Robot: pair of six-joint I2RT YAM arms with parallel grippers.
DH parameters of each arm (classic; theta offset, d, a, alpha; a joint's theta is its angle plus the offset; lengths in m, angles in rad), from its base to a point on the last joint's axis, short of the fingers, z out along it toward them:
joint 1: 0 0.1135 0.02 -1.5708
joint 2: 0 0 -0.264 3.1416
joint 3: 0.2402 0 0.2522 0
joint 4: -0.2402 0 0.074 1.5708
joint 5: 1.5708 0 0 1.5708
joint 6: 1.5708 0.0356 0 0
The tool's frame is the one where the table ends.
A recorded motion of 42 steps. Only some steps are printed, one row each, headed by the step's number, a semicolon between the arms.
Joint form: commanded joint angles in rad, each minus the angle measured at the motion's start. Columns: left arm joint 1, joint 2, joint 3, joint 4, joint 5, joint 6; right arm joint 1, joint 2, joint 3, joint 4, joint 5, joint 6.
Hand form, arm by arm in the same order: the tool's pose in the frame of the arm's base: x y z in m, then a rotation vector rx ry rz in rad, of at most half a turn. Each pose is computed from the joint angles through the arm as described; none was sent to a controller.
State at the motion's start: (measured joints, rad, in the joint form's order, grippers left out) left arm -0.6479 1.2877 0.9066 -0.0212 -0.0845 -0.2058; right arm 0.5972 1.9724 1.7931 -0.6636 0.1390 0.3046
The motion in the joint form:
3: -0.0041 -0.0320 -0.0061 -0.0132 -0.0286 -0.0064; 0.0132 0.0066 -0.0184 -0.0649 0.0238 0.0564
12: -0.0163 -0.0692 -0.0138 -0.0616 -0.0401 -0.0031; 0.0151 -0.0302 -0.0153 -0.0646 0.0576 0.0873
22: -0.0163 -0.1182 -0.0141 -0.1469 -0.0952 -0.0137; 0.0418 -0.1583 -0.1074 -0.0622 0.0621 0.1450
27: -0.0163 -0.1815 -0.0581 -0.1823 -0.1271 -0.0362; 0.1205 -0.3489 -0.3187 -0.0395 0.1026 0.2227
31: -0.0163 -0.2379 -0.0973 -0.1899 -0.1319 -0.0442; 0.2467 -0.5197 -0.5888 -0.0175 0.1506 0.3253
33: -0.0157 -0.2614 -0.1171 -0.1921 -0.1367 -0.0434; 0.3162 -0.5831 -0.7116 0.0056 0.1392 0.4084
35: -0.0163 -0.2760 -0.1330 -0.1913 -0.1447 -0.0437; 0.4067 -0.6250 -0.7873 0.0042 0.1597 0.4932
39: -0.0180 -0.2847 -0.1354 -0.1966 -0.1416 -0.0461; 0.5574 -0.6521 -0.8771 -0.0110 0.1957 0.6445
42: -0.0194 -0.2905 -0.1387 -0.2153 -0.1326 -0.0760; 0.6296 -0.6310 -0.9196 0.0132 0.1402 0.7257
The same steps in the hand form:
3: 0.2329 -0.1727 0.2940 0.3594 1.9530 -0.4551; 0.3654 0.2485 0.2772 -0.2438 2.4857 0.2048
12: 0.2236 -0.1694 0.2963 0.3718 1.9682 -0.4427; 0.3605 0.2447 0.2938 -0.1846 2.4435 0.2040
22: 0.2144 -0.1598 0.3003 0.3344 2.0013 -0.3816; 0.3299 0.2363 0.3158 -0.1376 2.4146 0.2600
27: 0.2025 -0.1490 0.2967 0.2955 2.0179 -0.3578; 0.2742 0.2281 0.3184 -0.1196 2.4075 0.2899
31: 0.1926 -0.1411 0.2949 0.2816 2.0103 -0.3625; 0.2108 0.2217 0.2870 -0.1445 2.4633 0.2839
33: 0.1886 -0.1376 0.2929 0.2782 2.0082 -0.3577; 0.1822 0.2200 0.2671 -0.1420 2.5092 0.3277
35: 0.1861 -0.1354 0.2905 0.2733 2.0077 -0.3503; 0.1542 0.2227 0.2545 -0.1499 2.5368 0.3456
39: 0.1843 -0.1346 0.2910 0.2744 2.0076 -0.3563; 0.1135 0.2278 0.2332 -0.1565 2.5889 0.3477
42: 0.1823 -0.1339 0.2891 0.2564 2.0294 -0.3771; 0.0946 0.2348 0.2163 -0.1761 2.6680 0.3953

